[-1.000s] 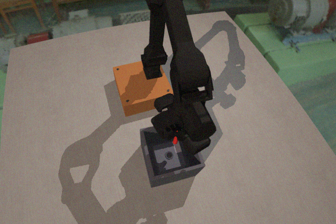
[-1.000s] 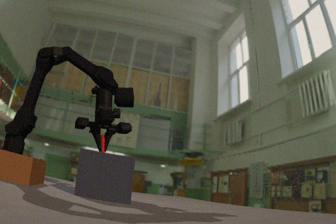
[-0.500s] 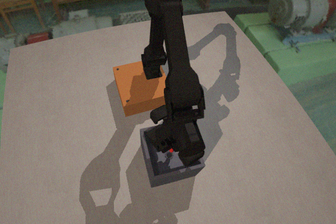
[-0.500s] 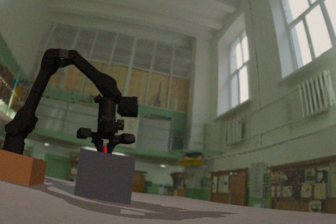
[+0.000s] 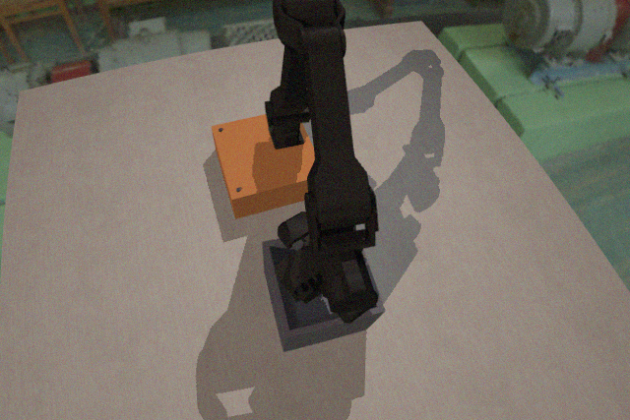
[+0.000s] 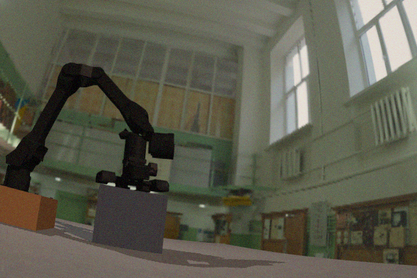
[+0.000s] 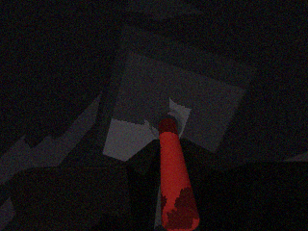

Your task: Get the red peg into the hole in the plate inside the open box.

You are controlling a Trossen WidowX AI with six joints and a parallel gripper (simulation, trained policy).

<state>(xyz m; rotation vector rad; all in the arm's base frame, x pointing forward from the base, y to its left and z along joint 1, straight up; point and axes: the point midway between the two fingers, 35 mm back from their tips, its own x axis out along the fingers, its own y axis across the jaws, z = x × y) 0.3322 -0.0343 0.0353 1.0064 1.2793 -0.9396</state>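
Right now my gripper tip is 2 cm below the red peg. Also, from my gripper tip: grey plate (3 cm below, 1 cm to the right).
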